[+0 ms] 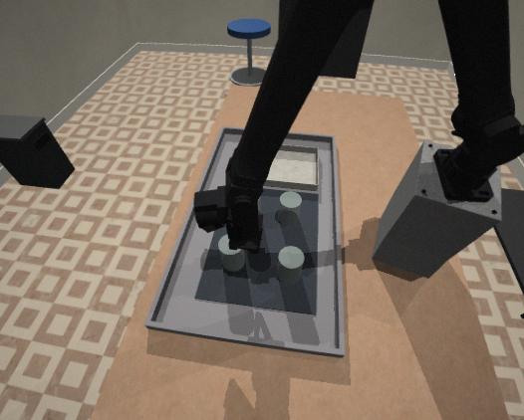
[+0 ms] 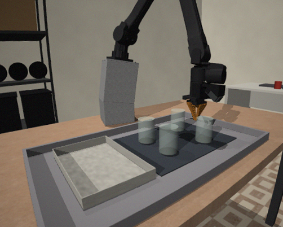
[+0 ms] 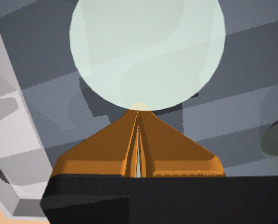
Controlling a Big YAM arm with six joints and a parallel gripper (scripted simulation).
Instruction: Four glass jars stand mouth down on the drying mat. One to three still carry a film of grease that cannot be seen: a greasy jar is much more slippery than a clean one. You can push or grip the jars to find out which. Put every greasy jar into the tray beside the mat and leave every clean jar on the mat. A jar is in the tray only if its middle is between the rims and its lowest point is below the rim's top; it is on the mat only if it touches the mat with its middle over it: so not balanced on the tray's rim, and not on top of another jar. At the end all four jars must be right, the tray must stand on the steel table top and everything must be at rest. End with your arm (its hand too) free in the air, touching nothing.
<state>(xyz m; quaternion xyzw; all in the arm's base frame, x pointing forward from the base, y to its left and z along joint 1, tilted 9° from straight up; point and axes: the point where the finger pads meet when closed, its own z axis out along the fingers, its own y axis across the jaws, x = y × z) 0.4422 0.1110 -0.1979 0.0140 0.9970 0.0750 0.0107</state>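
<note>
Right now my hand is 20 cm to the left of the rimmed steel table top, 8 cm above it and 2 cm past it. From my hand the other things lie so: pale tray: 41 cm to the right, 7 cm below, 4 cm behind; then dark drying mat: 9 cm to the right, 8 cm below, 3 cm behind.
</note>
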